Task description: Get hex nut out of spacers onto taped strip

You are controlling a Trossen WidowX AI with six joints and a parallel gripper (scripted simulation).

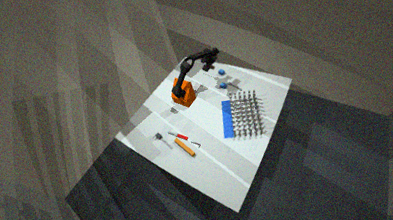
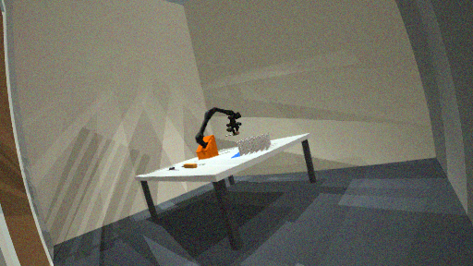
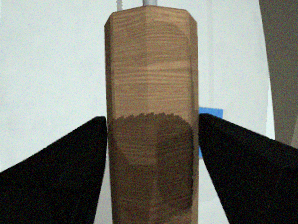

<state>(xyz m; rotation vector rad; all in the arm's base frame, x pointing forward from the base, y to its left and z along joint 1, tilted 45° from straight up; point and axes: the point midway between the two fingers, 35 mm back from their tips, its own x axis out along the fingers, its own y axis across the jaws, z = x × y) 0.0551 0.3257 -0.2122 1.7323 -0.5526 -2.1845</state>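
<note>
My gripper tip is 400 mm short of the blue taped strip, 350 mm to the left of it and 170 mm above it. From my gripper tip the other things lie so: orange-handled tool: 270 mm ahead, 770 mm to the right, 160 mm below; then bent key: 340 mm ahead, 690 mm to the right, 170 mm below; then red-handled tool: 130 mm ahead, 720 mm to the right, 170 mm below.
</note>
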